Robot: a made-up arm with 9 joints. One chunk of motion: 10 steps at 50 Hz.
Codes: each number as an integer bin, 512 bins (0 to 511) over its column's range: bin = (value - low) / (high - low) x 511, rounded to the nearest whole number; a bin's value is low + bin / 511 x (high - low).
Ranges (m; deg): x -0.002..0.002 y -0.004..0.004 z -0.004..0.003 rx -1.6..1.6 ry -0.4..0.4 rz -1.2..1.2
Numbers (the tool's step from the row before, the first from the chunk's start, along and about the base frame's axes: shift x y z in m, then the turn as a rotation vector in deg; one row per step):
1: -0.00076 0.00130 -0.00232 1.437 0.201 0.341
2: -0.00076 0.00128 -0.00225 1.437 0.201 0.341
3: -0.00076 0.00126 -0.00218 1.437 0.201 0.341
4: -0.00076 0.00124 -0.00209 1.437 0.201 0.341
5: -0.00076 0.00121 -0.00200 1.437 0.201 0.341
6: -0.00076 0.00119 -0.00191 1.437 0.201 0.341
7: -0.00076 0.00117 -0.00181 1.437 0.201 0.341
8: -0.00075 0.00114 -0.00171 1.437 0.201 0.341
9: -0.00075 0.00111 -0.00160 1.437 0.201 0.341
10: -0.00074 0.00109 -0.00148 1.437 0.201 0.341
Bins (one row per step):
1: 158 339 123 485 384 328
2: 158 337 128 485 384 328
3: 158 336 133 485 384 328
4: 158 335 139 485 384 328
5: 158 333 146 485 384 328
6: 158 332 153 485 384 328
7: 158 330 160 485 384 328
8: 160 328 167 485 384 328
9: 160 326 175 485 384 328
10: 161 325 184 485 384 328

